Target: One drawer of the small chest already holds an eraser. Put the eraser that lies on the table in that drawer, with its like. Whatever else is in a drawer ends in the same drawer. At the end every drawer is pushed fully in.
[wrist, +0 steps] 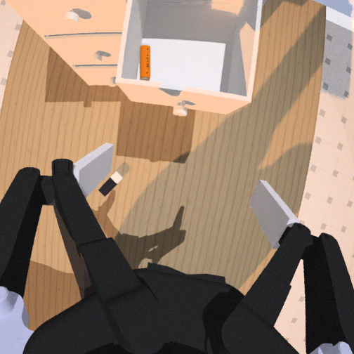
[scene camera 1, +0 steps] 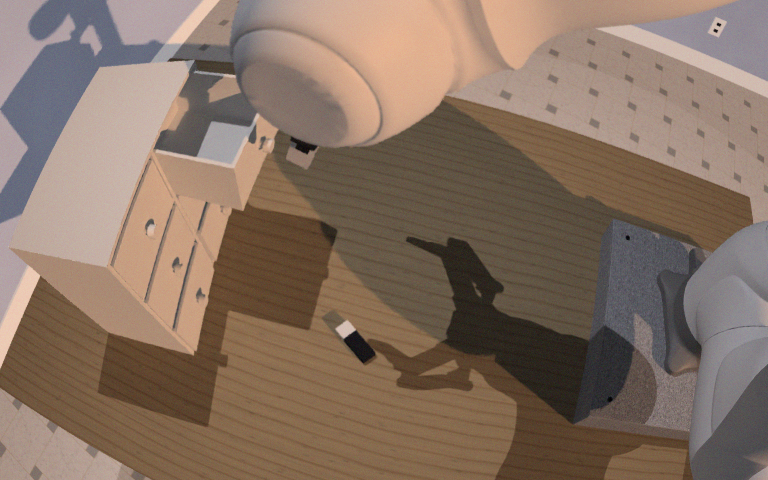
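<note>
The chest (scene camera 1: 84,164) (wrist: 92,47) stands at the left in the scene view and at the top in the wrist view. Its upper drawer (scene camera 1: 201,182) (wrist: 150,96) on one side is pulled out; a small orange cylinder with dark markings (wrist: 145,62) lies in it, and no eraser shows there. The other drawer fronts in view look closed. A black and white eraser (scene camera 1: 355,341) (wrist: 110,183) lies on the table, apart from the chest. My gripper (wrist: 184,174) is open and empty, above the table in front of the open drawer; the arm hides most of it in the scene view.
The wooden table (scene camera 1: 339,430) (wrist: 220,165) carries the chest. My arm (scene camera 1: 339,62) hangs over the far side, hiding part of the open drawer in the scene view. The grey base block (scene camera 1: 623,294) stands at the right. The open drawer juts out over the table, its knob (wrist: 180,111) facing the gripper.
</note>
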